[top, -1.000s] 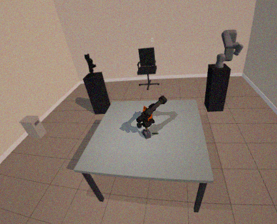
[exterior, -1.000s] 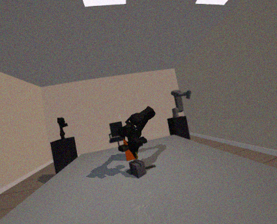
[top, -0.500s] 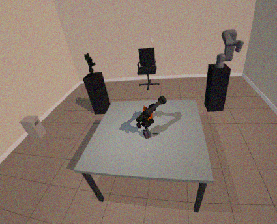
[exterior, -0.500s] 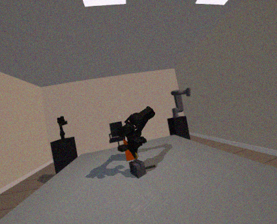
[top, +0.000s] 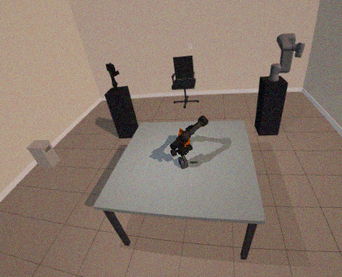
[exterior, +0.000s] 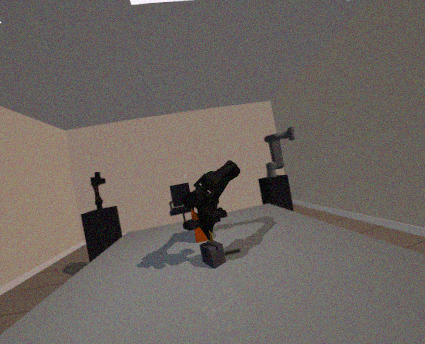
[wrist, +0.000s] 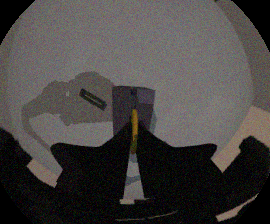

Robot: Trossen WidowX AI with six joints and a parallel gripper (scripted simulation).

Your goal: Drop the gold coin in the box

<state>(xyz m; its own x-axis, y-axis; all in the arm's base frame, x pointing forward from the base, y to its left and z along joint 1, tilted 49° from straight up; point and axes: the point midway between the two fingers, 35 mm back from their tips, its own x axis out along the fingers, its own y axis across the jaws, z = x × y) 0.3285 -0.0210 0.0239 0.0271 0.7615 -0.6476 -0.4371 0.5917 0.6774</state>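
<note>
Right now the gold coin is 10 mm above my gripper tip.
</note>
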